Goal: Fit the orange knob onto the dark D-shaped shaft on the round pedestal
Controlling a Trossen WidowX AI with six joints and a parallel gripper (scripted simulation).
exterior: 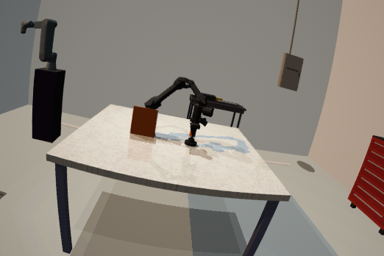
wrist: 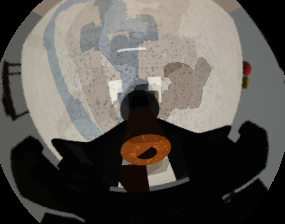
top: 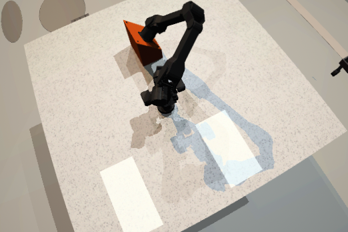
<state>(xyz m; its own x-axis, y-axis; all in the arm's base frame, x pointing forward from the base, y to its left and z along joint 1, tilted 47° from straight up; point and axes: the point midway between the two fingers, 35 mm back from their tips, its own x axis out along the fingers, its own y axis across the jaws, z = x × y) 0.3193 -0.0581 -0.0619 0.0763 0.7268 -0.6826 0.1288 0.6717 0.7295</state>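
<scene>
Now: gripper tip 20 mm below the orange knob. Round my gripper tip: dark round pedestal 40 mm below.
</scene>
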